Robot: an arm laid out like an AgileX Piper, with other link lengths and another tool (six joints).
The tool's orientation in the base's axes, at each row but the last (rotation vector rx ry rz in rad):
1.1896, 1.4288, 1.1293
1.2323, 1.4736, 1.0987
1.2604, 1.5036, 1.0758
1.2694, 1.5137, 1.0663
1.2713, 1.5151, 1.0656
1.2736, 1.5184, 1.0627
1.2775, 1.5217, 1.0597
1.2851, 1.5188, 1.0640
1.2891, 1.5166, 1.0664
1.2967, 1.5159, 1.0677
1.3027, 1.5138, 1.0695
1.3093, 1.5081, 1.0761
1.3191, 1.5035, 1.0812
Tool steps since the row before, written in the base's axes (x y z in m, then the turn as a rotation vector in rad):
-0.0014, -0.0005, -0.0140, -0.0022, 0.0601, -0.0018
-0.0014, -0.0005, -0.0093, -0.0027, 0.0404, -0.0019
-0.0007, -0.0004, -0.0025, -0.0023, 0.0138, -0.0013
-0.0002, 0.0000, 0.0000, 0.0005, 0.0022, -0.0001
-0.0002, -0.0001, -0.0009, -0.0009, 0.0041, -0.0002
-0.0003, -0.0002, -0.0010, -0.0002, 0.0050, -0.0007
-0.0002, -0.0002, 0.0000, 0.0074, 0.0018, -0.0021
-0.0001, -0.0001, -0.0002, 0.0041, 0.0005, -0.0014
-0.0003, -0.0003, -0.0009, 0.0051, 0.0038, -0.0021
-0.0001, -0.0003, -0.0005, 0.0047, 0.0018, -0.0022
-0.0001, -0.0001, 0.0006, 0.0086, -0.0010, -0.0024
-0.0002, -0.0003, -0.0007, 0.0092, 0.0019, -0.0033
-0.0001, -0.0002, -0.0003, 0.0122, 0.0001, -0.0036
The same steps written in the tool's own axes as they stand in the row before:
0.0010, -0.0140, 0.0006, 0.0599, 0.0044, 0.0032
0.0005, -0.0094, 0.0005, 0.0405, 0.0021, 0.0011
-0.0001, -0.0026, -0.0001, 0.0140, -0.0002, -0.0008
0.0000, 0.0000, -0.0002, 0.0021, 0.0003, 0.0007
0.0000, -0.0009, 0.0000, 0.0042, 0.0000, -0.0005
-0.0001, -0.0011, 0.0000, 0.0050, -0.0001, 0.0004
-0.0002, -0.0001, -0.0002, 0.0012, 0.0001, 0.0078
-0.0001, -0.0002, 0.0000, 0.0002, -0.0002, 0.0044
-0.0002, -0.0010, -0.0001, 0.0034, -0.0003, 0.0058
-0.0003, -0.0005, 0.0000, 0.0015, -0.0007, 0.0052
-0.0001, 0.0005, -0.0003, -0.0017, -0.0001, 0.0088
-0.0002, -0.0008, 0.0000, 0.0012, -0.0006, 0.0099
-0.0002, -0.0003, 0.0000, -0.0008, -0.0002, 0.0127

